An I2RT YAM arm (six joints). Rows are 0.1 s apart.
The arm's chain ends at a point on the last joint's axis. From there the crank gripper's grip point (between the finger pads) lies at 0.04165 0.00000 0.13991 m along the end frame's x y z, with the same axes.
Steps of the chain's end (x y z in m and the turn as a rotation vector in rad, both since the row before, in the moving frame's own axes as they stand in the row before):
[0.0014, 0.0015, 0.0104, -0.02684, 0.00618, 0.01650]
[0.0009, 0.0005, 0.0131, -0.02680, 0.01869, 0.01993]
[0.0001, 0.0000, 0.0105, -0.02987, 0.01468, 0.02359]
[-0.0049, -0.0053, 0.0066, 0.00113, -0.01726, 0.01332]
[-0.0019, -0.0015, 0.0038, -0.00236, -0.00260, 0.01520]
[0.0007, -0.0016, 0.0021, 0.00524, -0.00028, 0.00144]
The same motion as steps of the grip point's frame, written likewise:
[0.0022, 0.0059, 0.0101, -0.02684, 0.00618, 0.01650]
[0.0035, 0.0051, 0.0122, -0.02680, 0.01869, 0.01993]
[0.0021, 0.0052, 0.0098, -0.02987, 0.01468, 0.02359]
[-0.0073, -0.0049, 0.0073, 0.00113, -0.01726, 0.01332]
[-0.0023, -0.0005, 0.0039, -0.00236, -0.00260, 0.01520]
[0.0007, -0.0023, 0.0021, 0.00524, -0.00028, 0.00144]

